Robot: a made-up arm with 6 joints.
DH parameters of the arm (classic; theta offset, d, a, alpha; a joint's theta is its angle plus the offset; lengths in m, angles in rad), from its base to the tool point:
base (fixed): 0.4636 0 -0.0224 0
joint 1: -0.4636 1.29 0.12 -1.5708
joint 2: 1.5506 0 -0.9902 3.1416
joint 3: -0.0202 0 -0.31 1.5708
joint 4: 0 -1.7 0.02 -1.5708
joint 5: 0 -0.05 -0.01 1.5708
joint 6: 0 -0.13 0 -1.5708
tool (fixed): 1.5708 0 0 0
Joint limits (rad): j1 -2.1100..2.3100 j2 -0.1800..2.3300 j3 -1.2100..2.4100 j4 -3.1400..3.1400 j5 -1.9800..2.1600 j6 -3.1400..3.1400
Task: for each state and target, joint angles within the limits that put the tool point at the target. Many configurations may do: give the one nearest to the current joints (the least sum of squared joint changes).
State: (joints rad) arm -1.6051 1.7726 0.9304 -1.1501 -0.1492 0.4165
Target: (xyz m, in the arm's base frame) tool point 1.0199 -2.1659 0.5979
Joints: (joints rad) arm -1.1462 1.0547 0.1727 -1.1037 -0.2427 0.4165
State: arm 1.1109 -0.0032 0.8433 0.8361 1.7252 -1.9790
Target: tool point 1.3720 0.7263 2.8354
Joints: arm 0.4166 -0.1175 0.0250 0.8999 1.8795 -1.9790
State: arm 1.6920 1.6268 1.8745 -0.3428 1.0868 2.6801
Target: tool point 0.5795 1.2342 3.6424
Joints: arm 1.1146 0.9296 1.9991 -0.3903 1.0147 2.6801
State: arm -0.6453 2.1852 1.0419 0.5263 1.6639 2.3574
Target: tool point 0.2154 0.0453 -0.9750
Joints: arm -0.2273 2.3300 0.1677 0.6726 1.6434 2.3574
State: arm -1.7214 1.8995 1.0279 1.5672 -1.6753 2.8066
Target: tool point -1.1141 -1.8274 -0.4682
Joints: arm -2.0414 2.0510 1.0267 1.5839 -1.6270 2.8066
